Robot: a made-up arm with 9 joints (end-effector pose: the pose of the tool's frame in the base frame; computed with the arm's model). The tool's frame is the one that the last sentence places. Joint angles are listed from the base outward.
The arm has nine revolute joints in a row. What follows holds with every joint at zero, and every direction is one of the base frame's.
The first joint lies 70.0 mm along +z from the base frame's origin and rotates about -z.
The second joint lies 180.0 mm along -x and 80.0 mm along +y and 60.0 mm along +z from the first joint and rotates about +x.
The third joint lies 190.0 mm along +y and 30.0 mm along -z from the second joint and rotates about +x.
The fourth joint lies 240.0 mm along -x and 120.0 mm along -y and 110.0 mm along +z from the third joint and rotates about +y.
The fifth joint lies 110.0 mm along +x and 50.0 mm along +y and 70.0 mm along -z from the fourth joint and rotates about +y.
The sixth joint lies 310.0 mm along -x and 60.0 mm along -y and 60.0 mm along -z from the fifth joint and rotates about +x.
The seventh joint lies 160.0 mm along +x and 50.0 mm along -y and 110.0 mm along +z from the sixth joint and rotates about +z.
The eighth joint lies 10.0 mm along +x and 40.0 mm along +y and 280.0 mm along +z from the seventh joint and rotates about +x.
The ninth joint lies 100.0 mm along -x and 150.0 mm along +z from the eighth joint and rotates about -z.
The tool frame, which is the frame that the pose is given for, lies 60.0 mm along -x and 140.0 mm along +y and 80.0 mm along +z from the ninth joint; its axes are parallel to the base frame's.
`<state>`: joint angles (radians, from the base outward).
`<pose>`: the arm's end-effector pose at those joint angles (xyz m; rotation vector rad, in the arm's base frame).
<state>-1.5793 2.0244 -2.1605 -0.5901 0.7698 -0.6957 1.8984 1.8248 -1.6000</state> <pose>0.0452 -0.1588 0.7043 -0.8850 -2.3415 -1.2461</pose>
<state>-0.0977 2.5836 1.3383 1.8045 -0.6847 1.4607 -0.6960 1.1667 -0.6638</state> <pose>-0.7714 0.6132 0.4589 -0.2657 -1.4017 -0.4145</pose>
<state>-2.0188 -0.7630 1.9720 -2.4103 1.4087 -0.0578 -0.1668 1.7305 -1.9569</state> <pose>0.2979 -0.7684 -0.2939 -2.6668 1.3854 -0.1536</pose>
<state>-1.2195 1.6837 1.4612 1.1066 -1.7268 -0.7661 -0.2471 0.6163 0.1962</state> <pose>-0.0732 -0.9165 0.1562 1.7260 1.8912 -0.8540</pose>
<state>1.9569 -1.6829 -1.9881 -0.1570 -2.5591 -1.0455 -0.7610 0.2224 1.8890</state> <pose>0.0016 0.3678 0.3705 -0.0596 -0.3841 -1.1335</pose>
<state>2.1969 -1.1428 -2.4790 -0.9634 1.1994 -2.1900 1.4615 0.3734 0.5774</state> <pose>0.1883 0.6398 0.2747 0.2107 -0.4877 -1.0394</pose>
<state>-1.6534 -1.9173 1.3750 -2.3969 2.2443 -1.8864 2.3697 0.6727 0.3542</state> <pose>-0.4484 -0.5604 -0.2493 -2.5588 0.5662 0.5175</pose>
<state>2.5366 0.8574 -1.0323 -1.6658 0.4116 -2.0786 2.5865 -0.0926 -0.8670</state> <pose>0.6451 -0.5096 0.3389 1.5939 1.1227 -0.5671</pose>
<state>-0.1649 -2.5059 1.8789 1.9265 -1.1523 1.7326 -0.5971 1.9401 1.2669</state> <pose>-0.8544 -0.6645 0.2834 -2.1189 -0.7448 1.2910</pose>
